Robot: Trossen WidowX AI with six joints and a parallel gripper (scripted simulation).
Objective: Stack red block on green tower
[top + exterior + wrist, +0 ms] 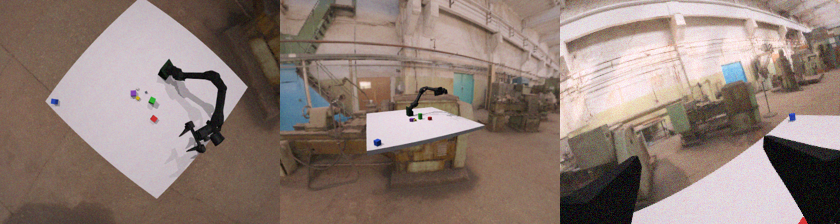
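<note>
Now: the red block 35 cm below my gripper tip, 17 cm to the right of it and 3 cm behind it. Also, from my gripper tip: purple block (41 cm to the right, 34 cm below, 10 cm behind); then small yellow block (36 cm to the right, 35 cm below, 9 cm behind); then tiny grey block (36 cm below, 34 cm to the right, 17 cm behind).
</note>
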